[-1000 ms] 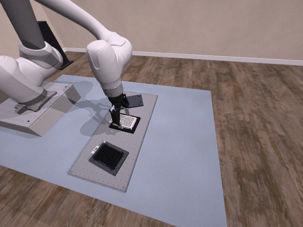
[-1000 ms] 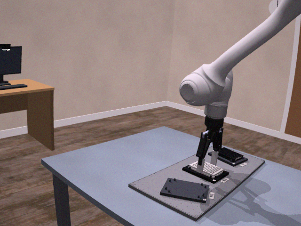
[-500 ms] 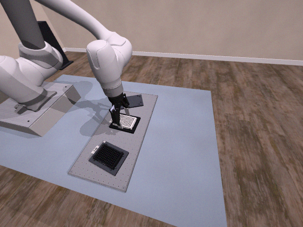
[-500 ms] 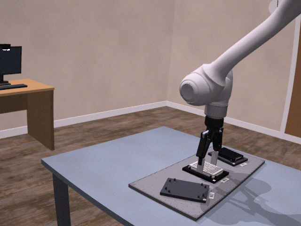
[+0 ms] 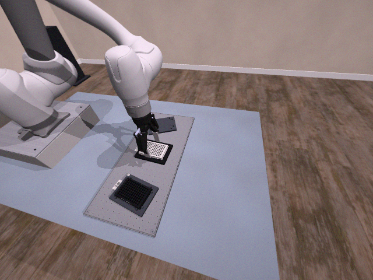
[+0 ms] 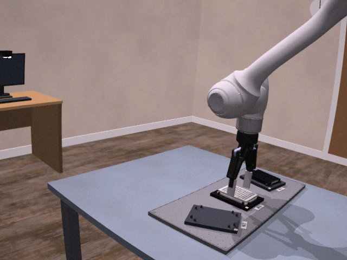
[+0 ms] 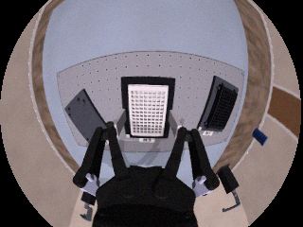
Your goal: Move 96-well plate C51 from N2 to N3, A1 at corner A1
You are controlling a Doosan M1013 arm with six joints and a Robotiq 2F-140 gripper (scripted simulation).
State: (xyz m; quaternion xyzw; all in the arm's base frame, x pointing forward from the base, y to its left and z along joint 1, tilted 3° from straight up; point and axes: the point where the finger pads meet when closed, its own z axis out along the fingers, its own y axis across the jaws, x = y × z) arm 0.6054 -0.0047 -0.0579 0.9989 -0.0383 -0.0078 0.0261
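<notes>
The white 96-well plate C51 lies 3 cm below my hand. Round my hand: black landing nest N3: 5 cm below; then black 96-well plate C15: 22 cm to the right, 3 cm below; then dark grey nest: 2 cm behind, 19 cm to the left, 5 cm below.
</notes>
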